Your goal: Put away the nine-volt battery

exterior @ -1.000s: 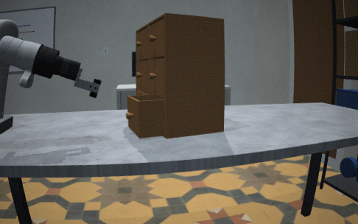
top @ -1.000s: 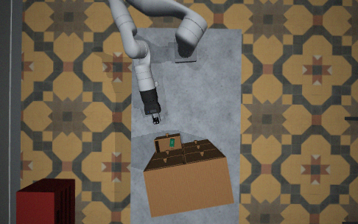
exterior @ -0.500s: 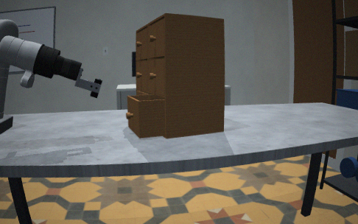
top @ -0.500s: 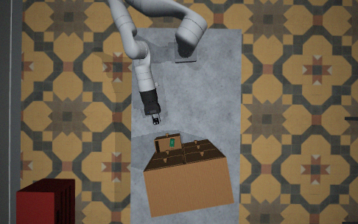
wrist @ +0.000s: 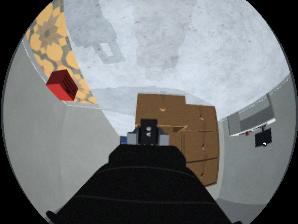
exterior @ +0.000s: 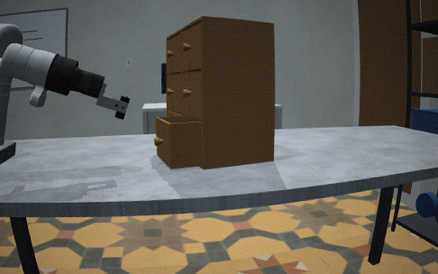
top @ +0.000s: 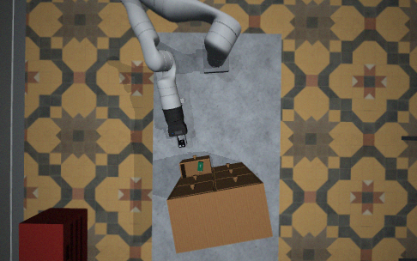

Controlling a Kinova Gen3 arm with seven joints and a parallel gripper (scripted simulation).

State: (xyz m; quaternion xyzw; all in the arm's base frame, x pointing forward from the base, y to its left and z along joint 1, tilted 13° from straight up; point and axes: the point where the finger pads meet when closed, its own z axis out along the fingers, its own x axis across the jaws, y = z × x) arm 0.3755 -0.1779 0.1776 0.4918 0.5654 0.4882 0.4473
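My hand is 15 cm short of the green nine-volt battery, 12 cm above it and 7 cm to the right of it. Round my hand: black nine-volt battery 1 cm ahead, 1 cm above.
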